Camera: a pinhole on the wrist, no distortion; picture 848 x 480 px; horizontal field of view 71.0 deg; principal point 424.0 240.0 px. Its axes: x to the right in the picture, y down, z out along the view. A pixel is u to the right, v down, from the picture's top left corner.
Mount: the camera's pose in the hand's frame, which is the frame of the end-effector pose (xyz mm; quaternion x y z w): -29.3 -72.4 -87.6 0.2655 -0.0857 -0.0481 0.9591
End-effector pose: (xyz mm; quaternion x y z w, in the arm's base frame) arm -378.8 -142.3 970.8 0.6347 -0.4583 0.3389 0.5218
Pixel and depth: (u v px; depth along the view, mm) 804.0 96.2 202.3
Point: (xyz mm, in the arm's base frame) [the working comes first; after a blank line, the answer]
In the camera's frame: 129.3 -48.9 202.3

-144.2 -220.8 923.2
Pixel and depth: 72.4 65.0 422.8
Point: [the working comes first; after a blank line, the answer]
In the camera's frame: -250.1 -124.5 422.8

-180.2 -213.1 479.4
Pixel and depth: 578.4 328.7 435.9
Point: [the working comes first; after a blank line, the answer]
In the camera's frame: 113.2 65.0 435.9

-159.3 -454.8 809.9
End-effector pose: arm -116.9 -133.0 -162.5 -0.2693 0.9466 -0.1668 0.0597
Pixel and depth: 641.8 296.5 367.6
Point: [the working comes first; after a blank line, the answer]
In the camera's frame: 134.7 34.9 367.6

26.6 -421.0 -321.2
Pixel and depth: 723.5 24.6 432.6
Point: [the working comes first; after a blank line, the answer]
In the camera's frame: 218.0 -156.8 432.6

70.6 -609.8 -219.6
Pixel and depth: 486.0 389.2 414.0
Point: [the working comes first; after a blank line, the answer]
In the camera's frame: 43.2 103.9 414.0

96.4 -349.5 -394.1
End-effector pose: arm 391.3 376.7 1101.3 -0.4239 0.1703 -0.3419 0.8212
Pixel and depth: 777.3 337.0 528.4
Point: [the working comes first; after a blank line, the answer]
In the camera's frame: 314.1 86.2 528.4

647.0 382.2 1612.7
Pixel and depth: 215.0 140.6 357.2
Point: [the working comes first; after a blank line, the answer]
In the camera's frame: -125.6 -59.7 357.2

208.7 514.3 1427.2
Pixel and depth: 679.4 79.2 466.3
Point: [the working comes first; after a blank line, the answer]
In the camera's frame: 200.3 -126.1 466.3

411.7 301.6 1617.3
